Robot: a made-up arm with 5 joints.
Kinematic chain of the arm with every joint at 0, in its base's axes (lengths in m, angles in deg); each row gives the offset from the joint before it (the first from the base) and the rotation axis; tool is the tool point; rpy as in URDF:
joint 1: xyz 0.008 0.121 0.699 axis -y
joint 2: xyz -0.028 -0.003 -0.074 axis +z
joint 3: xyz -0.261 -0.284 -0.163 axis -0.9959 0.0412 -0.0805
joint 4: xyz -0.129 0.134 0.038 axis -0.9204 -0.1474 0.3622
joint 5: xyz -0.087 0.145 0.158 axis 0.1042 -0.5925 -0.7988
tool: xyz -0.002 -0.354 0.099 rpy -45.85 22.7 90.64
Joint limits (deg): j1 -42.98..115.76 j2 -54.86..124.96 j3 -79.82..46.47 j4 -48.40..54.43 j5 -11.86..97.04
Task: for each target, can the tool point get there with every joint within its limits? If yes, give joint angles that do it. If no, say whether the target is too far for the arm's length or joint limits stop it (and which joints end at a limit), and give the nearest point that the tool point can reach.
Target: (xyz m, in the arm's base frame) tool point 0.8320 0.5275 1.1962
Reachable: no: joint limits stop it (at a limit: joint 2, joint 3, joint 5) | nearest point 0.6360 0.1535 1.0779 | short by 0.439 m
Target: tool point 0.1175 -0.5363 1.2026
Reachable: yes | joints 98.85 91.50 -49.69 -22.60 31.82
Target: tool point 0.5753 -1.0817 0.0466
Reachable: no: too far | nearest point 0.3707 -0.6332 0.2819 | short by 0.546 m
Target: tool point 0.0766 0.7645 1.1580
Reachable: no: joint limits stop it (at a limit: joint 1, joint 2, joint 4) | nearest point -0.2135 0.5262 1.0049 | short by 0.405 m
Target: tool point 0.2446 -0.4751 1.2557
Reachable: yes | joints 81.02 102.31 -52.84 -4.22 43.68
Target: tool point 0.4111 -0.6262 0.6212
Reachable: yes | joints 38.52 74.64 -69.90 -37.61 24.46
